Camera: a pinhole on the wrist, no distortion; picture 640 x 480 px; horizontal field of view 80.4 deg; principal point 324.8 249.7 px. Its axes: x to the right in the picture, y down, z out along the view. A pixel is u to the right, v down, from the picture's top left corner.
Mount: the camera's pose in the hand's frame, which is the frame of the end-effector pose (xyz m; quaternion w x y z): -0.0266 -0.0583 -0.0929 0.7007 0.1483 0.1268 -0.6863
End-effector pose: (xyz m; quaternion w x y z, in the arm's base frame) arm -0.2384 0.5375 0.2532 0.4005 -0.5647 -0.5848 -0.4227
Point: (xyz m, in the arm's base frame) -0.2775 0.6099 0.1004
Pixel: 138 80
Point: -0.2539 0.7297 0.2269
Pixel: 98 365
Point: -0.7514 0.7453 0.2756
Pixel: 605 373
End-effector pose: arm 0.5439 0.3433 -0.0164 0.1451 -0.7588 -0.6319 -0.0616
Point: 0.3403 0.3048 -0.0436
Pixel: 486 127
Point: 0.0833 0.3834 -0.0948
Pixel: 617 202
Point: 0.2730 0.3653 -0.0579
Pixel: 533 227
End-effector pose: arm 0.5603 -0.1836 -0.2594 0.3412 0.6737 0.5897 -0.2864
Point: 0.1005 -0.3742 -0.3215
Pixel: 562 157
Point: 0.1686 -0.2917 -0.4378
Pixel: 531 300
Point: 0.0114 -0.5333 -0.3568
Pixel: 503 134
